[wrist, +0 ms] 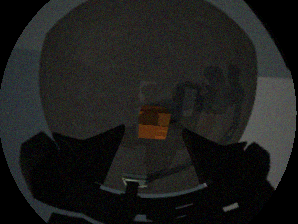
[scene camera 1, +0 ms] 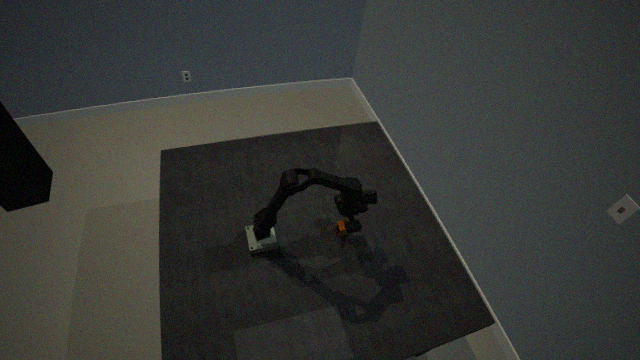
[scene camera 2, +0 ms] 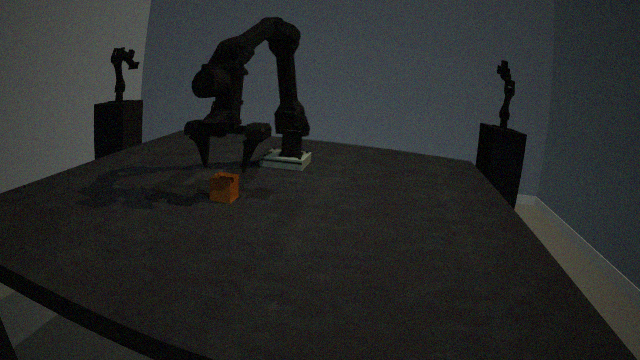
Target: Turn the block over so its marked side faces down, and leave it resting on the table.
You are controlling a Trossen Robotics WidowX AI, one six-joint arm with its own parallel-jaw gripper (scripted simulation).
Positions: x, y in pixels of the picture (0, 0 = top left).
Labels:
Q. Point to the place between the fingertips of my gripper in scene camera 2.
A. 223, 169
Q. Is my gripper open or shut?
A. Open.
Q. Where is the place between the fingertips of my gripper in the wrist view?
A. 154, 129

